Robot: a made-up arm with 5 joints.
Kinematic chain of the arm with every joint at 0, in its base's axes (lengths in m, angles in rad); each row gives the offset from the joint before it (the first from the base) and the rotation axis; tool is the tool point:
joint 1: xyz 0 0 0.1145 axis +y
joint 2: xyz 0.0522 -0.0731 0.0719 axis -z
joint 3: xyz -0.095 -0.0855 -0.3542 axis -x
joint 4: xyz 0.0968 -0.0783 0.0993 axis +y
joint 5: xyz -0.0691 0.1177 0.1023 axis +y
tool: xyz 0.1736 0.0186 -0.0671
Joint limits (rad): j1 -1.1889..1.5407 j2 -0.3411..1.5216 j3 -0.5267..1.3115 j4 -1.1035..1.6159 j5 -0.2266..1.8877
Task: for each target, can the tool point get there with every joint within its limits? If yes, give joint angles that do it. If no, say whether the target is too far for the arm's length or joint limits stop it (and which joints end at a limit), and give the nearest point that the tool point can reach.
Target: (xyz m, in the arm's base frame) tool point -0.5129 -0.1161 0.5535
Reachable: no: joint limits stop it (at a limit: joint 1, joint 3, joint 5) | nearest point -0.3257 -0.0889 0.2386 | short by 0.367 m
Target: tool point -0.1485 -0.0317 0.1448
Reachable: yes | joints 1.3360 0.1441 0.3237 1.1022 1.4821
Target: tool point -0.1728 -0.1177 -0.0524
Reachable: yes | joints 1.1597 0.2603 -0.1389 -0.3370 0.6927
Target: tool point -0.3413 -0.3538 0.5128
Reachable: no: joint limits stop it (at a limit: joint 1, joint 2, joint 3, joint 5) | nearest point -0.3284 -0.1539 0.2188 | short by 0.356 m
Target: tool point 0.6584 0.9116 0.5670
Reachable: no: too far | nearest point 0.3063 0.1052 0.1674 | short by 0.966 m
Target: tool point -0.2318 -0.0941 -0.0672
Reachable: yes | joints 1.0529 0.8420 0.6185 -0.0779 0.8079
